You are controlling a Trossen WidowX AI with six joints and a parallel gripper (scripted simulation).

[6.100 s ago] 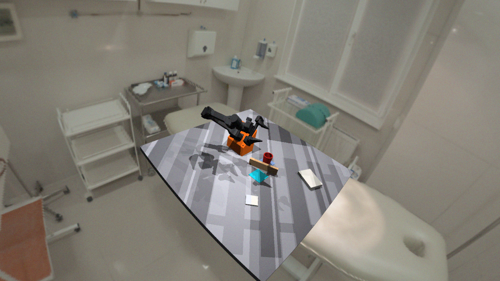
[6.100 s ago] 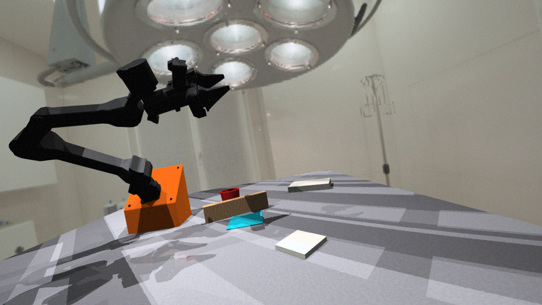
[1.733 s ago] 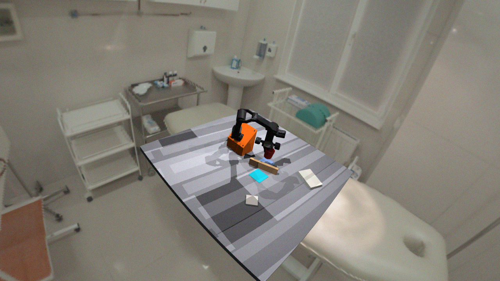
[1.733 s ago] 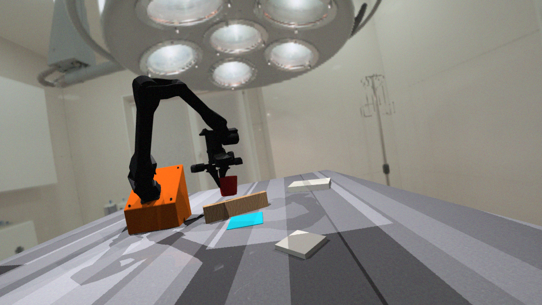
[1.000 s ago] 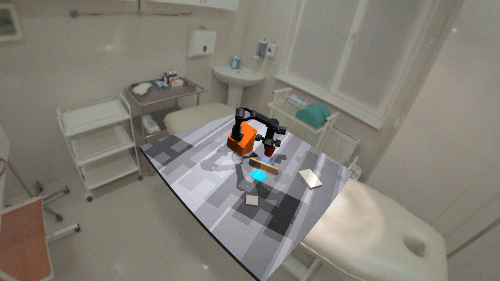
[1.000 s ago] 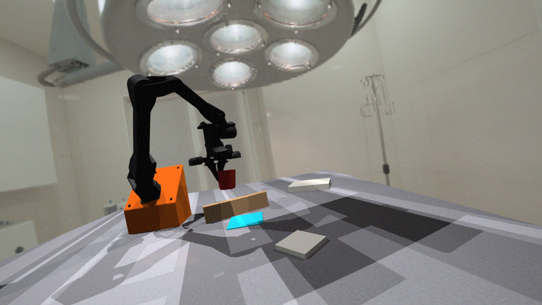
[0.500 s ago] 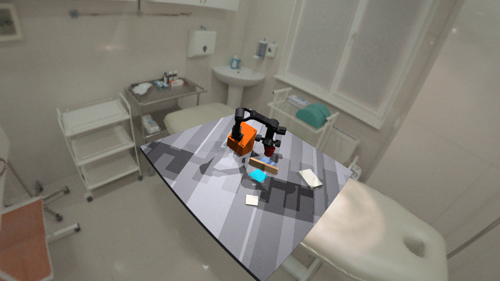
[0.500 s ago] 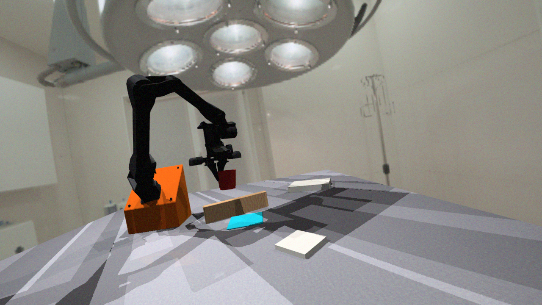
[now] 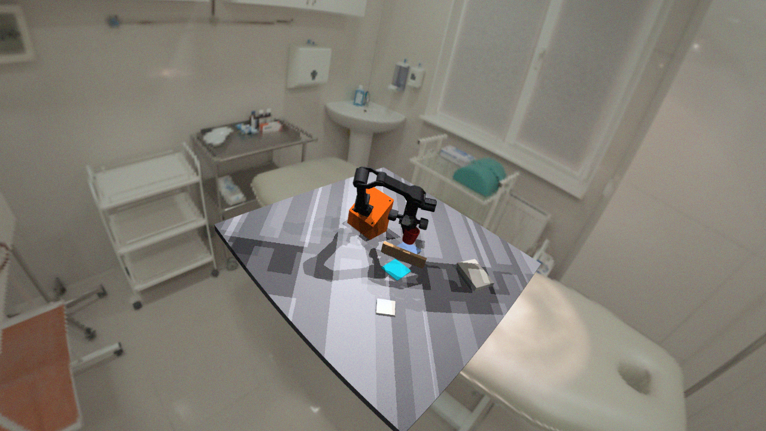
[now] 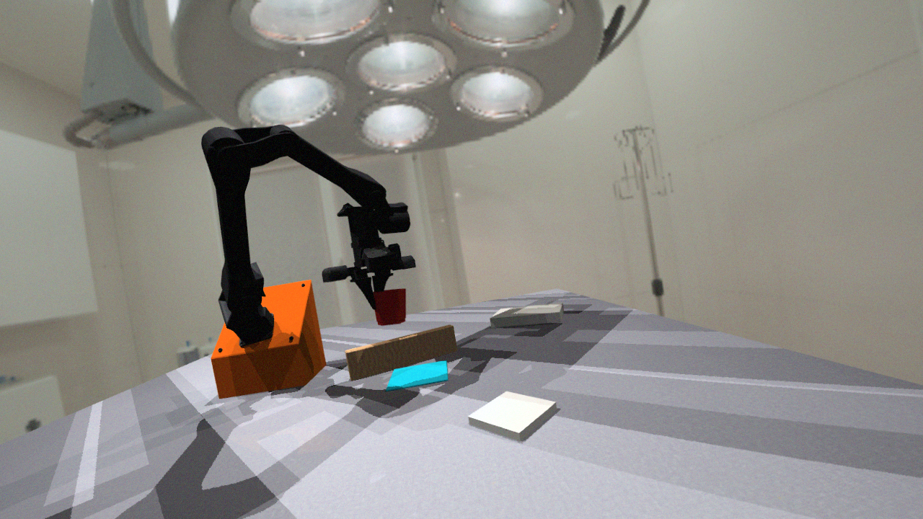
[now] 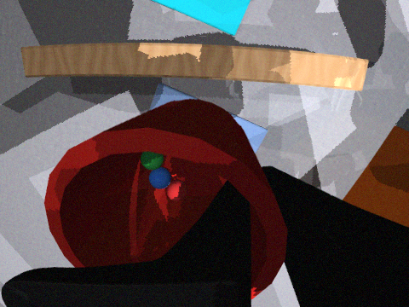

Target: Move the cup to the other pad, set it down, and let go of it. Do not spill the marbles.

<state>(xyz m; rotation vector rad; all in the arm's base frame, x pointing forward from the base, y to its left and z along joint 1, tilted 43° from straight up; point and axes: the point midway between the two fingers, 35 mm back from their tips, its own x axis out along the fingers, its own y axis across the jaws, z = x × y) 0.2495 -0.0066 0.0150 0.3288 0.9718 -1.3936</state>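
My gripper tip is 4 cm short of the blue marble, 3 cm to the right of it and 3 cm above it. Also, from my gripper tip: wooden bar: 4 cm ahead, 3 cm to the right, 10 cm below; then dark red cup: 3 cm ahead, 1 cm to the left; then green marble: 4 cm ahead, 2 cm to the left, 3 cm below.
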